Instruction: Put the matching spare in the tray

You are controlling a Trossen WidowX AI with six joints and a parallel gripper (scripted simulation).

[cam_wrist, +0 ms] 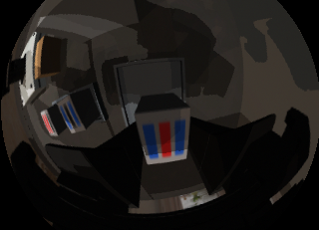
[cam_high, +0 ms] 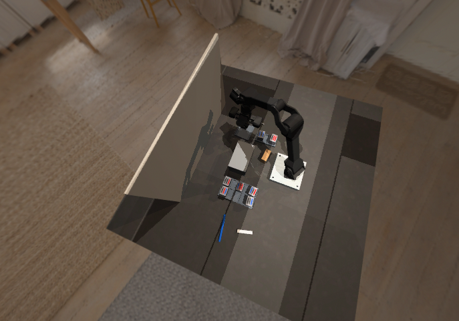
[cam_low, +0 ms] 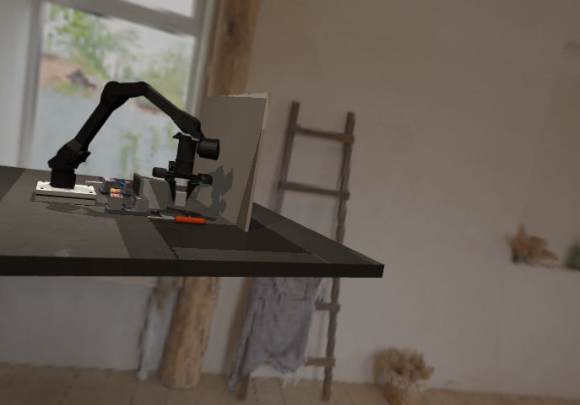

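My gripper tip is now 5 cm above the dark rimmed tray and 1 cm past it. Also, from my gripper tip: orange block 16 cm to the left, 16 cm behind, 3 cm below; grey mounted unit 22 cm to the left, 2 cm behind; grey spare 2 cm above.
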